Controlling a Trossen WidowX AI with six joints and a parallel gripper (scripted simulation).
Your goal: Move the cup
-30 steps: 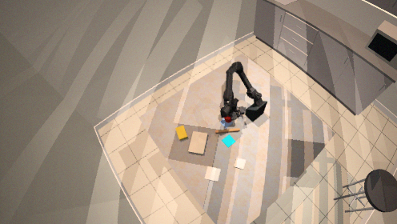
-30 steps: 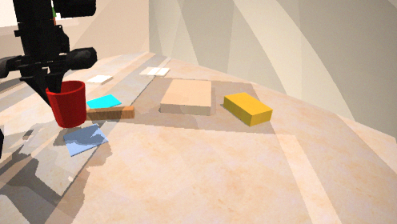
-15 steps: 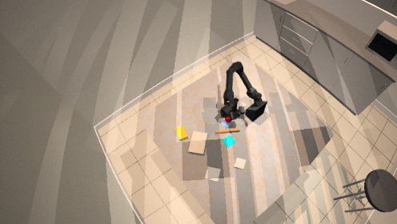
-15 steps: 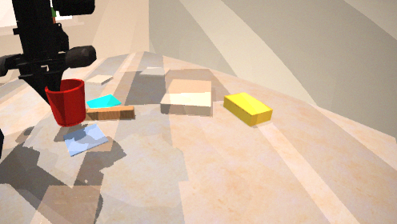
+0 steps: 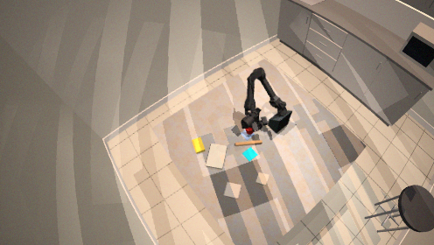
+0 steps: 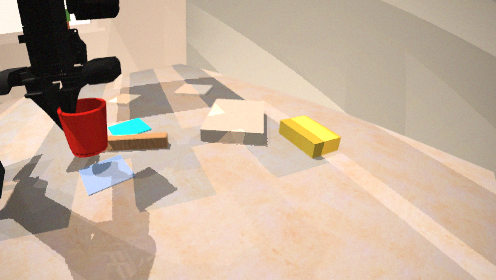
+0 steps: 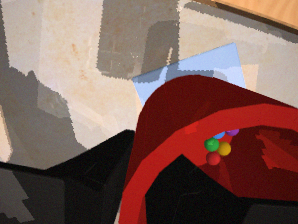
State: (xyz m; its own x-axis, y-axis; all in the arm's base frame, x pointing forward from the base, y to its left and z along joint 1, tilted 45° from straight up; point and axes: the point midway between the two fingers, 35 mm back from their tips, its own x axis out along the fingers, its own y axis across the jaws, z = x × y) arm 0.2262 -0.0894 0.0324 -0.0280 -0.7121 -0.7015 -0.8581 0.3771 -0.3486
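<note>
Right now my gripper tip is 130 mm short of the cyan pad, 110 mm to the right of it and 90 mm above it. Round my gripper tip: red cup (30 mm ahead, 20 mm to the right); light blue pad (30 mm ahead, 30 mm to the right, 90 mm below); wooden bar (80 mm ahead, 40 mm to the left, 80 mm below).
</note>
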